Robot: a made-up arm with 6 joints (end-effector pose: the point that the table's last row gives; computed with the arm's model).
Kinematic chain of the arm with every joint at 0, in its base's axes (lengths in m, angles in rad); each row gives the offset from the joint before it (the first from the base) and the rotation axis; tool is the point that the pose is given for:
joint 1: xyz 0 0 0.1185 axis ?
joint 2: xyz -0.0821 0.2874 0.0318 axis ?
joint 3: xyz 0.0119 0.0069 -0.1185 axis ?
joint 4: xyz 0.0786 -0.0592 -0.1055 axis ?
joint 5: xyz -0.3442 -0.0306 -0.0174 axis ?
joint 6: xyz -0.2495 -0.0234 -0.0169 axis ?
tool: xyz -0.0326 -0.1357 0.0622
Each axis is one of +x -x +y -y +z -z.
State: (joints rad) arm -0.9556 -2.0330 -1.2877 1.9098 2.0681 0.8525
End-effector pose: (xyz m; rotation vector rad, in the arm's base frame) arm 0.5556 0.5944 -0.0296 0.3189 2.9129 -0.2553
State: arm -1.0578 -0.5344 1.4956 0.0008 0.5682 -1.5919
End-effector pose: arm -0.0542 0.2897 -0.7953 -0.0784 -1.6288 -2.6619
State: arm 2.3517 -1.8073 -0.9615 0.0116 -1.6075 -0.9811
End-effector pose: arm 0.2903 0.3137 -0.0075 2.7182 -1.0716 -0.1232
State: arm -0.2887 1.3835 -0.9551 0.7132 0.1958 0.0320
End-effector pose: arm -0.6666 -0.1963 0.1391 0.3929 0.6183 0.4751
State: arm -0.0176 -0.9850 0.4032 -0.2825 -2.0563 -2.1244
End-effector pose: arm -0.4021 0.3611 -0.3454 1.7545 1.5092 -0.5945
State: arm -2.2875 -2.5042 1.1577 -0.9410 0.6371 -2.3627
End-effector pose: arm -0.1647 -0.6078 -0.1683 0.2509 -1.3936 -0.8326
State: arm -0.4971 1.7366 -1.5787 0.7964 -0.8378 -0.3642
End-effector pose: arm -0.8774 -0.0604 0.0728 1.6805 1.2534 -0.2944
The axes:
joint 1: +x
joint 2: +y
joint 3: -z
joint 4: -y
joint 5: -x
joint 6: +z

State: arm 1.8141 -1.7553 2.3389 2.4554 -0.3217 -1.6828
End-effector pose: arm 0.7022 0.3198 0.1010 1.1283 0.0401 1.6998
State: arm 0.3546 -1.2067 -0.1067 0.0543 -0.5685 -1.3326
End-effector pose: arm -0.0653 0.3086 -0.4523 1.4135 -0.5703 -0.8425
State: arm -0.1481 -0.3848 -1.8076 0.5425 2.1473 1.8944
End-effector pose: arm 0.2168 -0.0358 -0.2526 -2.9208 -0.2595 1.0658
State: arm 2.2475 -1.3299 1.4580 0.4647 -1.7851 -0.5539
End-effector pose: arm 0.5281 -0.2607 0.8768 -0.9272 0.7564 1.3063
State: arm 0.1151 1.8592 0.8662 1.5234 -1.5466 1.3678
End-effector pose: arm -0.7512 0.0611 0.3489 0.8490 -0.2752 1.1560
